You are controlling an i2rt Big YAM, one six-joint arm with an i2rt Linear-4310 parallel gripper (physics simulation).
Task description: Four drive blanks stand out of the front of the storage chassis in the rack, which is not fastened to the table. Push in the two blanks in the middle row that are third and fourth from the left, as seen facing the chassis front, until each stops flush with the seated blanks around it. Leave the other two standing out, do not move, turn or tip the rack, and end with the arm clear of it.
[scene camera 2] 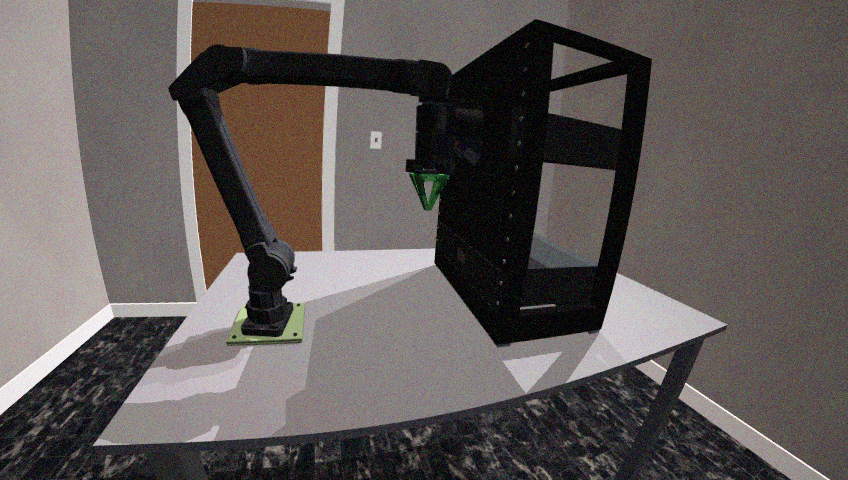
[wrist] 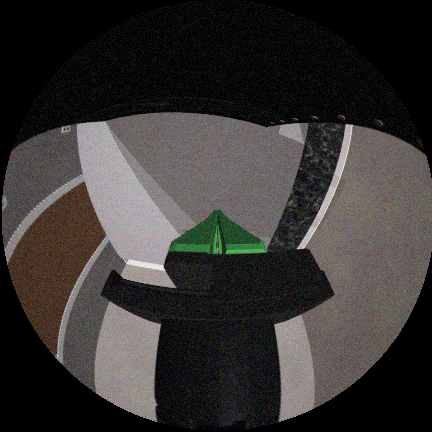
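Where they show: gripper, fingertip midpoint: (scene camera 2: 427,210) (wrist: 217,214); arm's base at its link origin: (scene camera 2: 269,320).
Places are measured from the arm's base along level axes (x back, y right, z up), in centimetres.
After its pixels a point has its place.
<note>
The black rack (scene camera 2: 516,249) @(x -48.6, y 8.8, z 20.2 cm) stands upright at the right of the table in the scene view. In the wrist view the dark front of the rack (wrist: 215,60) @(x -46.5, y -4.8, z 26.1 cm) fills the top of the picture. Its front is too dark to make out the chassis or any single drive blank. My gripper (scene camera 2: 428,208) @(x -33.3, y -1.5, z 24.9 cm) (wrist: 217,214) @(x -33.3, y -1.5, z 24.9 cm) has green fingers that are shut together with nothing between them. They point down, at about mid height of the rack, close in front of its front face. Whether the gripper or wrist touches the rack cannot be told.
The arm (scene camera 2: 333,70) @(x -14.2, y 2.6, z 49.9 cm) reaches across from its light green base plate (scene camera 2: 235,340) @(x 4.7, y 7.8, z -0.3 cm) at the left of the white table (scene camera 2: 380,368) @(x -24.1, y 13.9, z -1.2 cm). The table edge and dark floor (wrist: 305,200) lie beyond the fingers in the wrist view. A brown door (scene camera 2: 267,130) is in the wall behind.
</note>
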